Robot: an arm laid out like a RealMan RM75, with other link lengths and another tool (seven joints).
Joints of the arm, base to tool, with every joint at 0 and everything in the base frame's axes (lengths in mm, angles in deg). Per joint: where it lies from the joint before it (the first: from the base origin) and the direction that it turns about. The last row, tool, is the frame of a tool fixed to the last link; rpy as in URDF.
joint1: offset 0 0 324.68 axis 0 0 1
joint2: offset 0 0 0 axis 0 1 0
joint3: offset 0 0 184.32 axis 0 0 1
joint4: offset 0 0 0 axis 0 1 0
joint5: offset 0 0 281.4 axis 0 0 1
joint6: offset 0 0 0 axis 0 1 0
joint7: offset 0 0 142.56 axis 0 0 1
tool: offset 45 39 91 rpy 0 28.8 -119.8
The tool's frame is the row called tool.
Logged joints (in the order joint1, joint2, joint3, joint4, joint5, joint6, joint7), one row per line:
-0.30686 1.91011 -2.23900 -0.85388 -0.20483 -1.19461 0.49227
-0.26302 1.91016 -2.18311 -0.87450 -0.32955 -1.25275 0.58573
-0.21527 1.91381 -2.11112 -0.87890 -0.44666 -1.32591 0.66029
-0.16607 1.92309 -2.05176 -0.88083 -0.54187 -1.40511 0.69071
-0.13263 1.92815 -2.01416 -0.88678 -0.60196 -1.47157 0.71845
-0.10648 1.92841 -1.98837 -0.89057 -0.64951 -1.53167 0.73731
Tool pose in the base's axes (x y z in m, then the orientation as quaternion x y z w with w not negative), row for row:
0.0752 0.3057 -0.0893 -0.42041 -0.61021 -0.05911 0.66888
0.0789 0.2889 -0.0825 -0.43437 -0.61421 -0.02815 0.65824
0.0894 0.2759 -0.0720 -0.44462 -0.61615 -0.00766 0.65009
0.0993 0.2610 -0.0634 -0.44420 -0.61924 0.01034 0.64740
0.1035 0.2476 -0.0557 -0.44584 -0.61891 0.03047 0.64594
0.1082 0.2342 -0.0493 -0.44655 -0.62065 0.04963 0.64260
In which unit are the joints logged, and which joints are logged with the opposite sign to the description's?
The joints are logged in radians. Opposite sign: joint1.
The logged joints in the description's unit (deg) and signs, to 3 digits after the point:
17.582 109.441 -128.285 -48.924 -11.736 -68.446 28.205
15.070 109.444 -125.083 -50.105 -18.882 -71.777 33.560
12.334 109.653 -120.958 -50.357 -25.592 -75.969 37.832
9.515 110.185 -117.557 -50.468 -31.047 -80.507 39.575
7.599 110.475 -115.403 -50.809 -34.490 -84.315 41.164
6.101 110.490 -113.925 -51.026 -37.214 -87.758 42.245

